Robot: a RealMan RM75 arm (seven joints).
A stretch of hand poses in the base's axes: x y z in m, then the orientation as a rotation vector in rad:
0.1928, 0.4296, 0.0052, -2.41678, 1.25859, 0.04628
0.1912, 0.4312, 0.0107, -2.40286, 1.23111, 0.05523
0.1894, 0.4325, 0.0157, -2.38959, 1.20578, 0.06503
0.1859, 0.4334, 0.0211, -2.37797, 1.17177, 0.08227
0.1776, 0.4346, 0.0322, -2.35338, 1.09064, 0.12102
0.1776, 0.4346, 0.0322, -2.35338, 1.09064, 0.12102
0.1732, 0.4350, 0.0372, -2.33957, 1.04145, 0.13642
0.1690, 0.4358, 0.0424, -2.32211, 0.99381, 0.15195
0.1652, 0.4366, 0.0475, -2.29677, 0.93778, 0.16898
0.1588, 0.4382, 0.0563, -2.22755, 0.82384, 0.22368
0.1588, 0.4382, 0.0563, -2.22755, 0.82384, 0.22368
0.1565, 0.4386, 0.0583, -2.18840, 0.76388, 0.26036
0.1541, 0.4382, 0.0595, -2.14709, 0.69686, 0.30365
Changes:
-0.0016, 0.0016, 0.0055, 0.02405, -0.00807, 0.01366
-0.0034, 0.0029, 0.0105, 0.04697, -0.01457, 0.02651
-0.0069, 0.0038, 0.0159, 0.07377, -0.01842, 0.04669
-0.0152, 0.0050, 0.0270, 0.13349, -0.02714, 0.09657
-0.0152, 0.0050, 0.0270, 0.13349, -0.02714, 0.09657
-0.0196, 0.0054, 0.0320, 0.16574, -0.03687, 0.12663
-0.0238, 0.0062, 0.0372, 0.20021, -0.04691, 0.15503
-0.0276, 0.0070, 0.0423, 0.24400, -0.06076, 0.18736
-0.0340, 0.0086, 0.0511, 0.35273, -0.07914, 0.25310
-0.0340, 0.0086, 0.0511, 0.35273, -0.07914, 0.25310
-0.0363, 0.0090, 0.0531, 0.41378, -0.08277, 0.28949
-0.0387, 0.0086, 0.0543, 0.47974, -0.08304, 0.33241

